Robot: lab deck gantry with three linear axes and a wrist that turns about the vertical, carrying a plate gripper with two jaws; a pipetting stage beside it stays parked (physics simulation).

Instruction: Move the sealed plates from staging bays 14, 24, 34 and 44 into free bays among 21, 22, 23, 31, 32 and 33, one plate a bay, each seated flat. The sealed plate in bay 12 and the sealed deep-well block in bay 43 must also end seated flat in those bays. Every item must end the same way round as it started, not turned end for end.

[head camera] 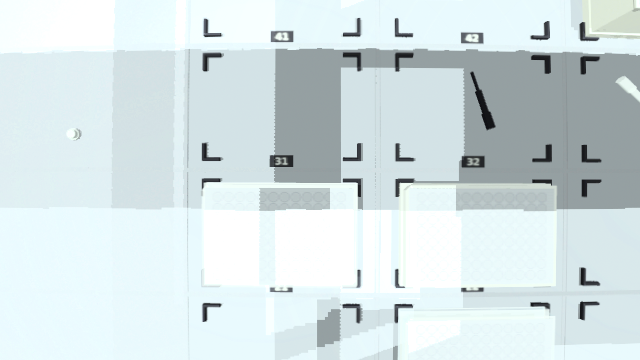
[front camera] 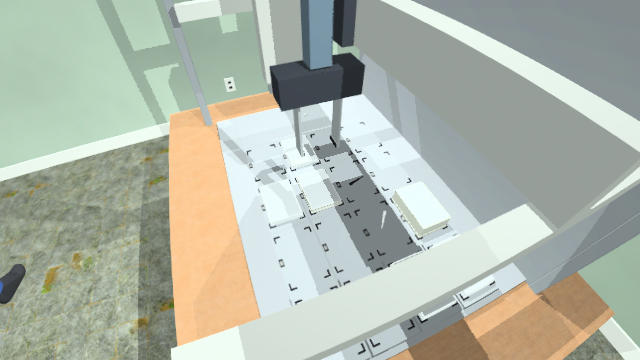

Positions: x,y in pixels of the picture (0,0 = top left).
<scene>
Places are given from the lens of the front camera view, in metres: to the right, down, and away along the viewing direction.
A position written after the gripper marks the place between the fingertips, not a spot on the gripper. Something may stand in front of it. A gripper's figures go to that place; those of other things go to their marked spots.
gripper (front camera: 317,147): -0.01, -0.07, 0.61
cream deep-well block (front camera: 424,214): 0.25, 0.08, 0.63
sealed plate (front camera: 280,202): -0.10, 0.06, 0.68
sealed plate (front camera: 295,160): -0.07, -0.06, 0.79
</scene>
